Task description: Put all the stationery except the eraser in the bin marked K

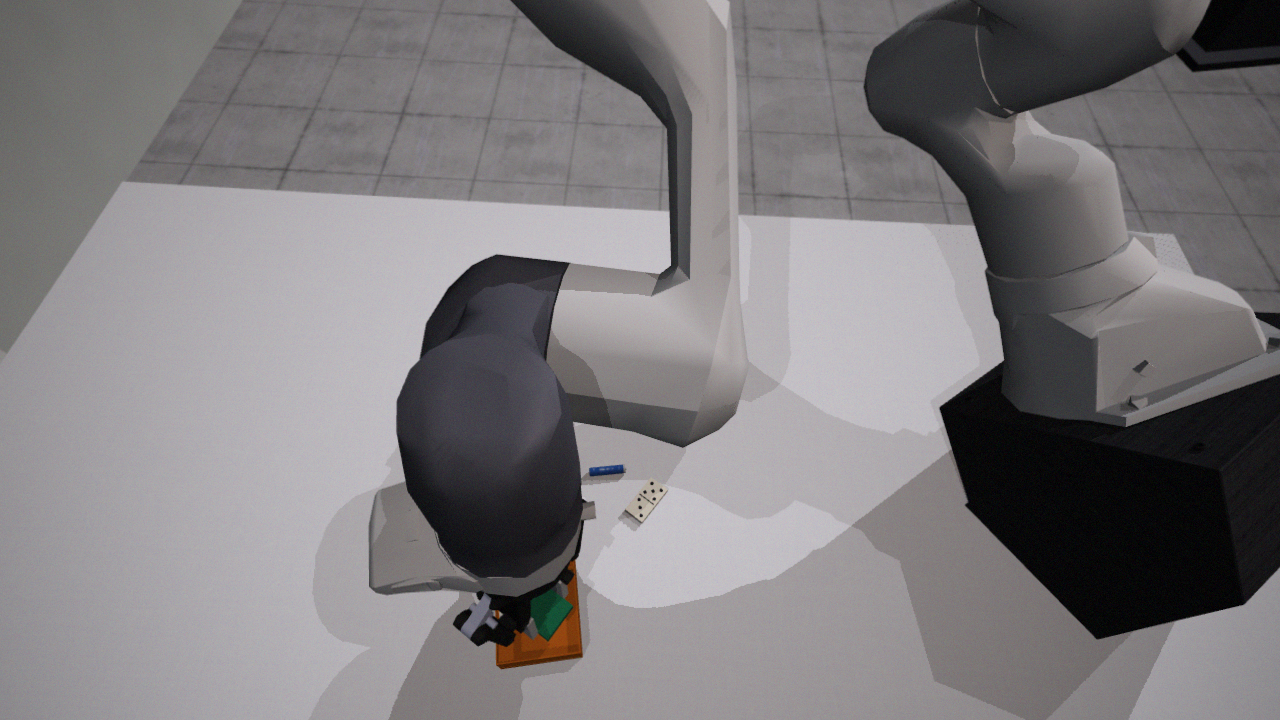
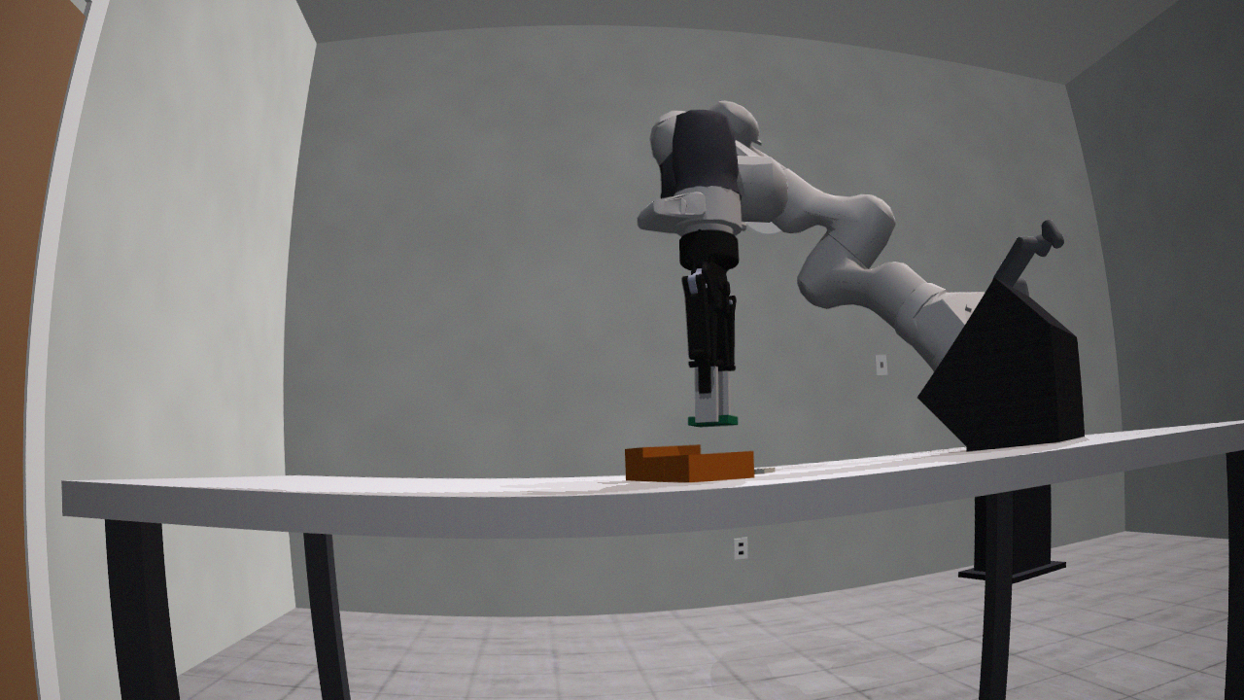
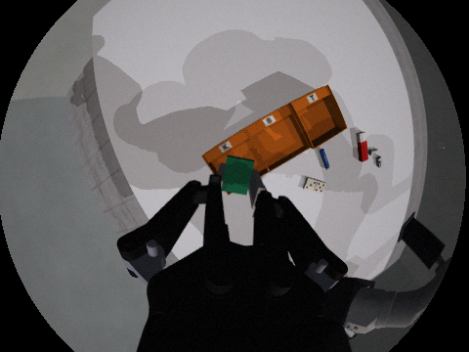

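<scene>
Right now the green pad is 3 cm below my hand. The rest, counted from my hand: white domino 12 cm to the right, 12 cm behind, 10 cm below; tray 9 cm to the right, 8 cm below, 1 cm ahead; small blue pen-like stick 16 cm to the right, 10 cm below, 8 cm behind.
</scene>
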